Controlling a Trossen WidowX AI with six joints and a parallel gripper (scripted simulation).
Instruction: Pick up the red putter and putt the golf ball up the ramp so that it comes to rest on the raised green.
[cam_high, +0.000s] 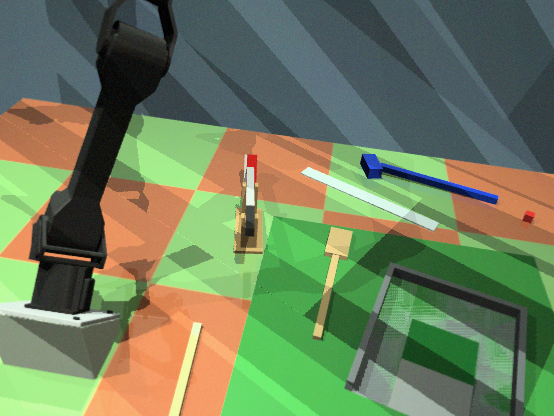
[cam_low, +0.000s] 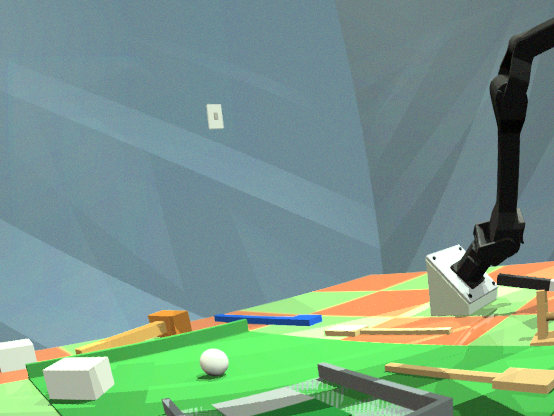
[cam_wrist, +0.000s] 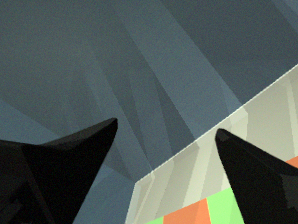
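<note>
Right now my gripper tip is 400 mm short of the red putter, 110 mm to the left of it and 370 mm above it. The rest, counted from my gripper tip: wooden stand: 410 mm ahead, 150 mm to the right, 400 mm below; then white strip: 630 mm ahead, 10 mm to the right, 430 mm below; then blue putter: 760 mm ahead, 60 mm to the left, 420 mm below.
</note>
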